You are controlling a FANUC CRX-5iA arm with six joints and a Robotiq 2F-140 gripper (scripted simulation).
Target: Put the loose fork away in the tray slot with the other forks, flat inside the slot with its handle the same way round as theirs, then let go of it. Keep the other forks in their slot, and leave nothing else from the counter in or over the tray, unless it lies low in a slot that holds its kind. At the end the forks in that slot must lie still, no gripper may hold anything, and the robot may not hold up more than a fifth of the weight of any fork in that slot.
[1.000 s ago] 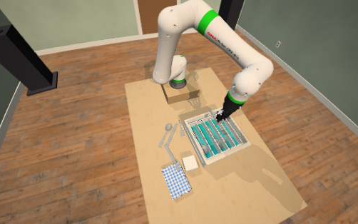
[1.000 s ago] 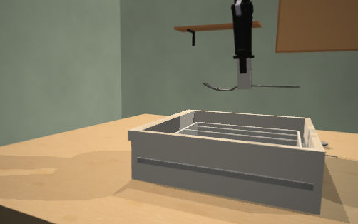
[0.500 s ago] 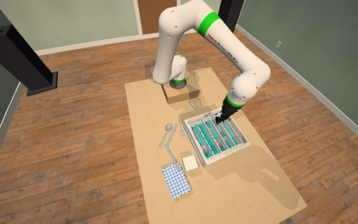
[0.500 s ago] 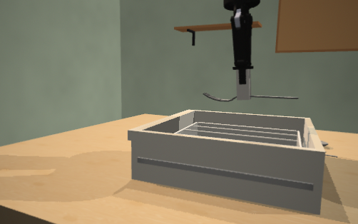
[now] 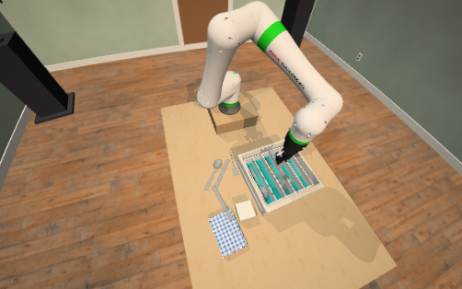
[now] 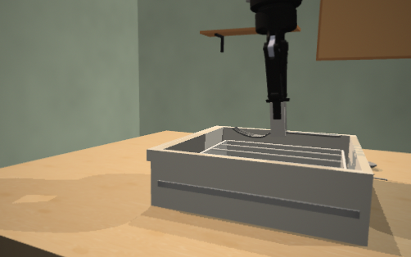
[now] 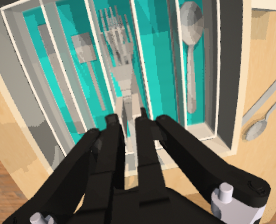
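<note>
Now: the grey tray 90 mm below my hand and 20 mm ahead of it. Round my hand: white block (250 mm to the right, 120 mm below, 120 mm ahead).
</note>
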